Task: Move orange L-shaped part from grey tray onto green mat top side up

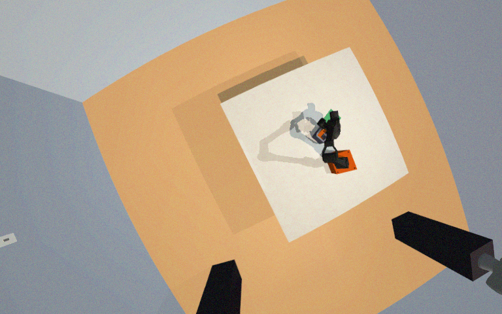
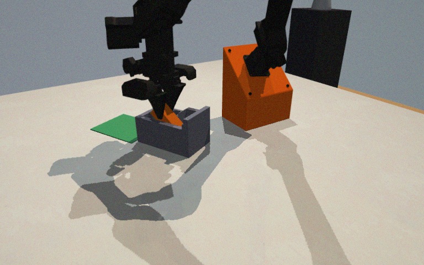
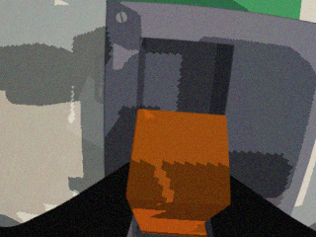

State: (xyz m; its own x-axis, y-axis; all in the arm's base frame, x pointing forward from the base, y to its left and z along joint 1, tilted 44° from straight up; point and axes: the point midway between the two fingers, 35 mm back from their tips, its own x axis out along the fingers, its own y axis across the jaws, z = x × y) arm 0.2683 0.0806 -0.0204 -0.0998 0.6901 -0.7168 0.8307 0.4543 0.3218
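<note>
The green mat lies 130 mm to the right of my gripper tip, 80 mm below it and 70 mm ahead of it. Round my gripper tip: orange L-shaped part 30 mm below, 30 mm behind, 20 mm to the left.
</note>
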